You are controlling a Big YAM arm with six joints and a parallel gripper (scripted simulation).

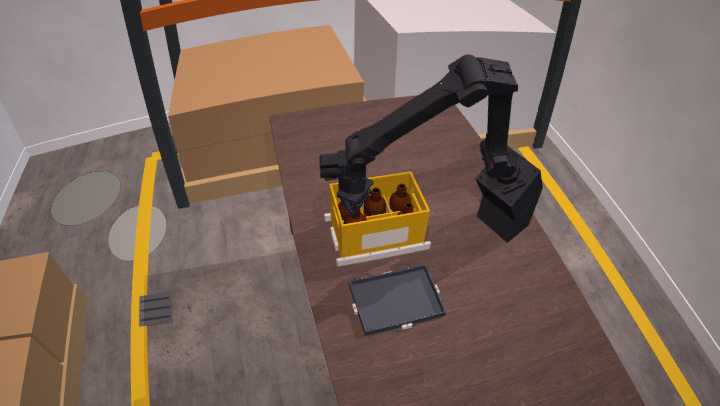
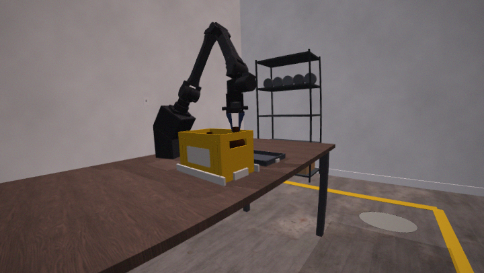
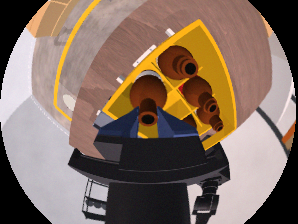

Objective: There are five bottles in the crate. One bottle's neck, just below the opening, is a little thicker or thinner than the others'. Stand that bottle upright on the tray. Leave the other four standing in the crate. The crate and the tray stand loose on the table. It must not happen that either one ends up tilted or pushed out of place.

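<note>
The glass bottle is 7 cm below my hand. Also, from my hand: dark tray: 22 cm to the left, 17 cm below, 11 cm behind; yellow crate: 10 cm below, 8 cm behind, 5 cm to the right.
</note>
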